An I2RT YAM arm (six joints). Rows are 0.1 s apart.
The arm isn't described. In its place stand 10 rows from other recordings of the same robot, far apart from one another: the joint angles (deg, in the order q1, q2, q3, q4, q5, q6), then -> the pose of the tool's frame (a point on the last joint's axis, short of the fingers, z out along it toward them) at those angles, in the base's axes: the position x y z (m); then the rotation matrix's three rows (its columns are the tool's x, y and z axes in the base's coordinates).
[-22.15 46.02 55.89 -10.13 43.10 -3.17] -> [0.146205 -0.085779 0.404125], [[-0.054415 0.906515 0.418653], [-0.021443 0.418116 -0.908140], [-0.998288 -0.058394 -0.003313]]
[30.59 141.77 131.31 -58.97 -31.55 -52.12] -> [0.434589 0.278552 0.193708], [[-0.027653 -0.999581 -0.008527], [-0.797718 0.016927 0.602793], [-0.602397 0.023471 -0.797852]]
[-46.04 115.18 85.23 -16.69 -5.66 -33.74] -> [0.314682 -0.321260 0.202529], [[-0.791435 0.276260 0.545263], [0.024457 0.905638 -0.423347], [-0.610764 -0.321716 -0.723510]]
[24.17 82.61 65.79 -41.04 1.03 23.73] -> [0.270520 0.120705 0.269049], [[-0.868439 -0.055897 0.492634], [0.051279 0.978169 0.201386], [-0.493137 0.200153 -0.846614]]
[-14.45 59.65 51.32 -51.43 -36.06 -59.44] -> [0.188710 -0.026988 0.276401], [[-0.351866 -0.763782 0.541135], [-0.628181 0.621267 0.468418], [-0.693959 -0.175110 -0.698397]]
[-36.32 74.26 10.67 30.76 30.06 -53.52] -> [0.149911 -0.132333 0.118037], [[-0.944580 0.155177 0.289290], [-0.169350 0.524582 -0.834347], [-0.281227 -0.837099 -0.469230]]
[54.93 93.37 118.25 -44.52 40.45 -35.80] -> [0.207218 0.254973 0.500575], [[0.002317 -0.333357 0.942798], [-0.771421 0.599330 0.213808], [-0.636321 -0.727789 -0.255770]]
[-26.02 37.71 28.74 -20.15 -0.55 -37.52] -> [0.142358 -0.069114 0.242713], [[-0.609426 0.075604 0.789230], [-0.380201 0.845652 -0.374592], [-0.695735 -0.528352 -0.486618]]
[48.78 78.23 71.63 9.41 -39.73 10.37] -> [0.192217 0.253946 0.408363], [[-0.148075 -0.988650 0.025393], [0.041057 0.019509 0.998966], [-0.988123 0.148965 0.037703]]
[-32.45 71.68 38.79 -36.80 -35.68 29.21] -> [0.189240 -0.095721 0.184944], [[-0.561434 0.617517 0.550876], [0.826737 0.447535 0.340907], [-0.036021 0.646827 -0.761786]]
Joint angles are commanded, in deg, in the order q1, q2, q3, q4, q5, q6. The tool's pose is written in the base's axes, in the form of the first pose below.
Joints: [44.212, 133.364, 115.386, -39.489, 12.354, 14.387]
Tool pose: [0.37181 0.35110 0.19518], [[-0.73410 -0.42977 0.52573], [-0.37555 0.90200 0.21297], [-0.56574 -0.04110 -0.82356]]
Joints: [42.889, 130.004, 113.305, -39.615, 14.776, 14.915]
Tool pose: [0.37380 0.33483 0.21258], [[-0.73181 -0.37884 0.56651], [-0.34010 0.92336 0.17813], [-0.59058 -0.06231 -0.80457]]
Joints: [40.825, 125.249, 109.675, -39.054, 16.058, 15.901]
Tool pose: [0.37504 0.31100 0.23288], [[-0.73235 -0.31862 0.60179], [-0.28477 0.94609 0.15437], [-0.61853 -0.05832 -0.78360]]
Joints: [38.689, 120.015, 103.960, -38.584, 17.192, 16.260]
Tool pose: [0.37079 0.28346 0.24392], [[-0.74091 -0.26687 0.61630], [-0.25066 0.96123 0.11488], [-0.62307 -0.06936 -0.77908]]
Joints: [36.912, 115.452, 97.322, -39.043, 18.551, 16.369]
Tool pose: [0.36131 0.25723 0.24212], [[-0.76625 -0.22464 0.60200], [-0.24141 0.96890 0.05429], [-0.59547 -0.10373 -0.79665]]
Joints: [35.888, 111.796, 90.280, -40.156, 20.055, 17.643]
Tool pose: [0.34657 0.23569 0.23002], [[-0.80654 -0.18298 0.56215], [-0.23216 0.97254 -0.01653], [-0.54369 -0.14384 -0.82687]]
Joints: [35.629, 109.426, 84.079, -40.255, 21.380, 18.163]
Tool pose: [0.33200 0.22198 0.21423], [[-0.83428 -0.16838 0.52501], [-0.24080 0.96788 -0.07224], [-0.49598 -0.18669 -0.84803]]
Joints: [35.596, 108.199, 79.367, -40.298, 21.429, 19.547]
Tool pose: [0.31997 0.21304 0.19860], [[-0.86188 -0.15666 0.48231], [-0.23393 0.96667 -0.10405], [-0.44994 -0.20251 -0.86980]]
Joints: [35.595, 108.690, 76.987, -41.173, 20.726, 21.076]
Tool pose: [0.31321 0.20870 0.18334], [[-0.89041 -0.14945 0.42992], [-0.22374 0.96628 -0.12749], [-0.39637 -0.20970 -0.89382]]
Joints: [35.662, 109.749, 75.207, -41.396, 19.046, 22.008]
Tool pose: [0.30835 0.20697 0.16805], [[-0.91307 -0.15587 0.37685], [-0.21921 0.96681 -0.13123], [-0.34389 -0.20243 -0.91693]]
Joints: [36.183, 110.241, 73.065, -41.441, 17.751, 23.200]
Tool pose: [0.30029 0.20619 0.15518], [[-0.92964 -0.16044 0.33171], [-0.21513 0.96719 -0.13511], [-0.29915 -0.19696 -0.93366]]
